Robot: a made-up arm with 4 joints.
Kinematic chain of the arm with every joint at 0, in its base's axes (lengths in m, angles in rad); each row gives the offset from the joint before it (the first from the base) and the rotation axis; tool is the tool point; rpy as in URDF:
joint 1: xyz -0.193 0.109 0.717 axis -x
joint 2: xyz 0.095 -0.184 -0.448 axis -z
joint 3: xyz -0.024 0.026 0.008 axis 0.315 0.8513 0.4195
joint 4: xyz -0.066 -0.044 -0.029 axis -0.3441 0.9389 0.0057
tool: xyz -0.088 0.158 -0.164 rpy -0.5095 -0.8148 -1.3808
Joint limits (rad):
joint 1: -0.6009..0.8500
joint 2: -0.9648..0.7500
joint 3: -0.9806..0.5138
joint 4: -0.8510..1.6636
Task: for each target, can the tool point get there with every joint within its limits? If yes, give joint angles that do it. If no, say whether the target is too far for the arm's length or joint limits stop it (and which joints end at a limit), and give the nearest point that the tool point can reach.
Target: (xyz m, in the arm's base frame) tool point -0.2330 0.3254 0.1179
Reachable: yes | joints -0.4238 -0.2465 -0.0518 -0.4401
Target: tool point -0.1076 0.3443 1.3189
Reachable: no: joint limits stop it (at a limit: joint 1, joint 2, joint 3, joint 4) | nearest point -0.2845 0.2952 0.4799 | short by 0.859 m
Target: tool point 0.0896 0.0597 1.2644
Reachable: no: joint limits stop it (at a limit: joint 1, joint 2, joint 3, joint 4) | nearest point -0.2726 -0.3795 0.8173 | short by 0.724 m
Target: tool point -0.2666 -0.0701 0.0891
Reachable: yes | joints 0.2502 0.2545 -0.3874 0.7470
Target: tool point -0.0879 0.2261 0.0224
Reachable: yes | joints -0.2536 0.4767 -0.6220 0.1239
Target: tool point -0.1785 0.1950 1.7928
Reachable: no: too far | nearest point -0.2726 -0.3795 0.8173 | short by 1.136 m
